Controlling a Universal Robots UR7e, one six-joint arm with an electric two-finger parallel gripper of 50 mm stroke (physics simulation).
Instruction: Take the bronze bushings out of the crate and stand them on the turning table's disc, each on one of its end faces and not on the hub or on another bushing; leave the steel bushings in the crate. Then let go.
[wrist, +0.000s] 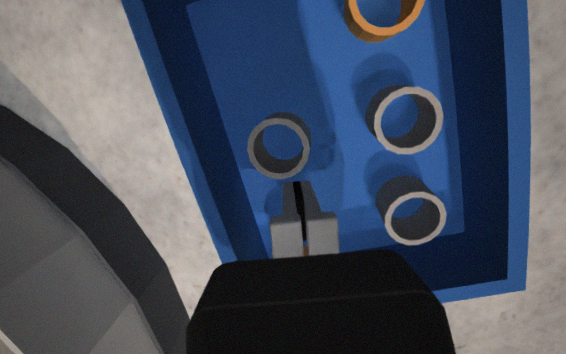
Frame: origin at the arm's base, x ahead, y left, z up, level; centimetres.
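Seen in the pictures: gripper, fingertip midpoint: (297, 199).
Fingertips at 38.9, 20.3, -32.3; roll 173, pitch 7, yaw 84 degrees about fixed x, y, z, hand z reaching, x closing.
Offsets run from my fingertips to a thing's top centre, as dx, dy, dz. "pt": to the spot under its first point.
My gripper (297, 199) is shut, its fingertips together, over the near left part of the blue crate @(pt -2.4, +9.9, +3.5) (516, 150). A sliver of a bronze bushing @(+2.7, -0.3, +1.5) (306, 251) shows through the narrow gap low between the fingers; the rest of it is hidden by the fingers and gripper body. Another bronze bushing @(pt -7.9, +4.9, +1.1) (372, 35) stands in the crate at the top edge of the view, partly cut off. Three steel bushings stand in the crate: one @(-3.5, -0.3, +1.5) (280, 167) just beyond the fingertips, one @(-3.8, +6.1, +1.5) (428, 120) at the right, and one @(+1.4, +6.2, +1.5) (392, 189) at the lower right.
Part of the turning table (60, 260), grey with a dark outer band, shows at the left, beside the crate. Its hub does not show. The crate's left wall runs between the turning table and the gripper. The crate's near wall is partly hidden by the gripper body.
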